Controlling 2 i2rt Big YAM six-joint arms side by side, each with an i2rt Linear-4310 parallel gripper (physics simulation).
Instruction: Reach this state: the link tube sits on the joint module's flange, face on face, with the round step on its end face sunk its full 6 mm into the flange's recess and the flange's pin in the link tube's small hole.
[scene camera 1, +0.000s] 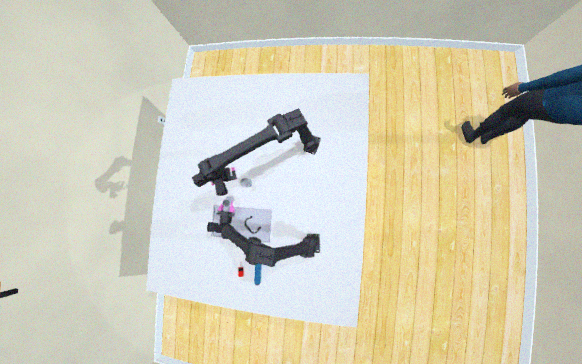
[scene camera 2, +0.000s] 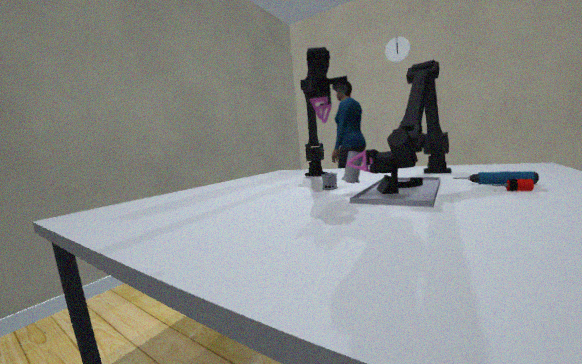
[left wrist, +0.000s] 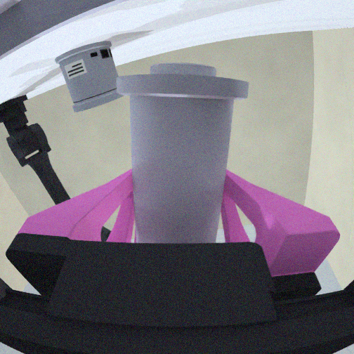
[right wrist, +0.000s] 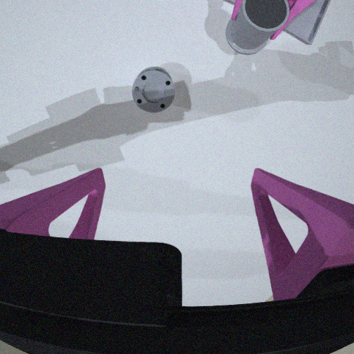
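Where they show: left gripper, between the fingertips: (scene camera 1: 228, 199) (scene camera 2: 350, 164); right gripper, between the fingertips: (scene camera 1: 228, 178) (scene camera 2: 322, 120); left arm's base, origin of its link: (scene camera 1: 313, 243) (scene camera 2: 437, 172); right arm's base, origin of its link: (scene camera 1: 312, 144) (scene camera 2: 315, 175).
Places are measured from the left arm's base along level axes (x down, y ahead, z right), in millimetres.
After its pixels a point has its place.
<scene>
The grey link tube (scene camera 1: 226, 203) @(y 530, x -141, z 267 mm) (scene camera 2: 353, 172) @(y 570, x -78, z 272 mm) (left wrist: 182, 150) (right wrist: 243, 32) is held nearly upright, slightly tilted, with its wide rim and round step downward. My left gripper (scene camera 2: 356, 161) @(y 539, x -101, z 290 mm) (left wrist: 177, 177) is shut on its sides. The tube is apart from the joint module (scene camera 1: 245, 183) @(y 437, x -53, z 397 mm) (scene camera 2: 329, 181) @(y 466, x -33, z 396 mm) (left wrist: 91, 77) (right wrist: 152, 98), a short grey cylinder standing on the table with its flange up. Dark holes show around the flange's recess in the right wrist view; the pin is too small to make out surely. My right gripper (scene camera 2: 321, 110) @(y 459, x -270, z 408 mm) (right wrist: 177, 176) is open and empty, high above the table.
A grey tray (scene camera 1: 265, 231) (scene camera 2: 435, 196) @(y 632, x -11, z 32 mm) with a black curved piece (scene camera 1: 250, 226) @(y 431, x -18, z 103 mm) lies beneath the left arm. A blue screwdriver (scene camera 1: 257, 274) @(y 366, x -40, z -200 mm) (scene camera 2: 505, 178) @(y 389, x -22, z -186 mm) and a red-and-black item (scene camera 1: 240, 272) @(y 485, x -33, z -195 mm) (scene camera 2: 521, 185) @(y 506, x -19, z -196 mm) lie beyond it. A person (scene camera 1: 562, 102) (scene camera 2: 350, 122) stands off the table.
</scene>
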